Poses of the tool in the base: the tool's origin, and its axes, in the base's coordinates. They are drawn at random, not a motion.
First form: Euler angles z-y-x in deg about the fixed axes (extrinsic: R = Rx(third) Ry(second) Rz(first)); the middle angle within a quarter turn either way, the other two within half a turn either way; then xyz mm.
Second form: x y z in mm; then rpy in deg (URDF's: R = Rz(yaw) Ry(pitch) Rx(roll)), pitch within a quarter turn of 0, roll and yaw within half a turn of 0. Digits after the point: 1 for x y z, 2 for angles.
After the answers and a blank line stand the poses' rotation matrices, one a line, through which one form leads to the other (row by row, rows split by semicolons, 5 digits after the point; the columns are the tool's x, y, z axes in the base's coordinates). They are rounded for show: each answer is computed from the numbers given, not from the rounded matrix.
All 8 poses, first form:
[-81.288 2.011 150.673 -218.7 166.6 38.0]
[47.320 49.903 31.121 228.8 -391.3 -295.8]
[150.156 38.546 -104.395 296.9 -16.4 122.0]
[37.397 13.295 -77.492 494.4 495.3 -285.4]
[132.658 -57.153 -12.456 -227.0 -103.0 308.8]
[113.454 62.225 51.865 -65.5 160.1 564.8]
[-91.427 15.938 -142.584 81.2 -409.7 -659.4]
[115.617 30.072 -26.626 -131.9 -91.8 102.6]
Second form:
[-218.7 166.6 38.0 173.17 28.65 80.07]
[228.8 -391.3 -295.8 56.46 3.67 64.05]
[296.9 -16.4 122.0 104.30 38.05 149.49]
[494.4 495.3 -285.4 -74.21 39.23 -3.47]
[-227.0 -103.0 308.8 -40.80 45.60 121.69]
[-65.5 160.1 564.8 33.18 -69.89 122.65]
[81.2 -409.7 -659.4 163.02 -37.01 91.72]
[-131.9 -91.8 102.6 37.69 12.15 112.50]

0.15137 0.98785 0.03509; 0.86438 -0.11507 -0.48949; -0.47951 0.10443 -0.87130
0.43663 -0.47350 0.76496; 0.89737 0.28968 -0.33289; -0.06397 0.83179 0.55139
-0.67839 -0.38921 0.62314; 0.39982 0.51600 0.75755; -0.61639 0.76306 -0.19444
0.77315 -0.59106 0.22996; -0.04682 0.30841 0.95010; -0.63249 -0.74534 0.21077
-0.36754 -0.39889 -0.84012; 0.59531 -0.79493 0.11699; -0.71451 -0.45714 0.52963
-0.18547 -0.42750 0.88478; 0.28951 -0.88422 -0.36654; 0.93903 0.18817 0.28776
-0.02395 0.96126 0.27460; 0.79815 -0.14701 0.58424; 0.60198 0.23316 -0.76371
-0.37416 -0.78033 0.50109; 0.90317 -0.18401 0.38784; -0.21044 0.59768 0.77362

